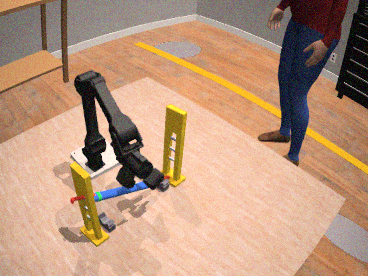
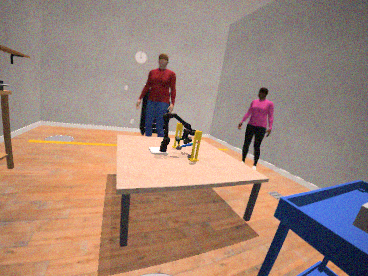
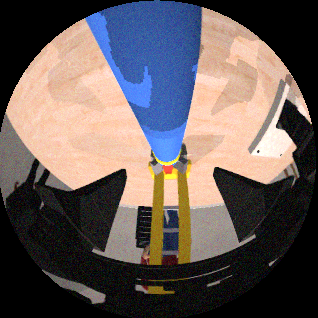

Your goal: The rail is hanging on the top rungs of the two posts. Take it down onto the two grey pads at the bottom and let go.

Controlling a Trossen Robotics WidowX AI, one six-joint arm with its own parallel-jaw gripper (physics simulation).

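Where they show: gripper, fingertip midpoint: (image 2: 181, 144) (image 3: 171, 172); arm's base, link origin: (image 1: 95, 164) (image 2: 162, 151) (image 3: 286, 115).
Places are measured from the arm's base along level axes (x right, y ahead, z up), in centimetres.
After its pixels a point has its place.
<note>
The blue rail (image 1: 120, 190) {x 9.7, y 24.8, z 11.0 cm} (image 2: 187, 145) {x 9.3, y 23.2, z 9.2 cm} (image 3: 154, 89) lies slanted between the two yellow posts. Its red-tipped left end (image 1: 77, 198) {x 26.1, y 23.4, z 18.4 cm} sticks through the near post (image 1: 84, 186) {x 24.6, y 26.5, z 24.7 cm} (image 2: 196, 145) {x 24.8, y 22.0, z 14.1 cm} at an upper rung. Its right end rests low on the far grey pad (image 1: 164, 187) {x -9.1, y 27.7, z 0.5 cm} (image 3: 184, 165) {x -9.5, y 22.4, z 2.4 cm} at the foot of the far post (image 1: 174, 131) {x -15.4, y 25.7, z 20.4 cm} (image 2: 178, 137) (image 3: 157, 213) {x -15.4, y 27.4, z 8.7 cm}. The near grey pad (image 1: 107, 221) {x 17.0, y 24.3, z 0.5 cm} holds nothing. My gripper (image 1: 140, 181) (image 2: 185, 139) {x -4.7, y 24.4, z 6.2 cm} (image 3: 171, 172) {x -4.7, y 24.4, z 6.2 cm} is open, its fingers astride the rail near its right end, not closed on it.
The arm's white base plate (image 1: 79, 157) {x 2.4, y -7.8, z 0.2 cm} (image 3: 272, 142) {x -7.4, y 0.4, z 0.1 cm} sits behind the near post. A person in red and blue (image 1: 292, 82) (image 2: 159, 93) stands beyond the table's far side, and another in pink (image 2: 259, 120) stands to the right. A blue cart (image 2: 300, 213) is in the foreground.
</note>
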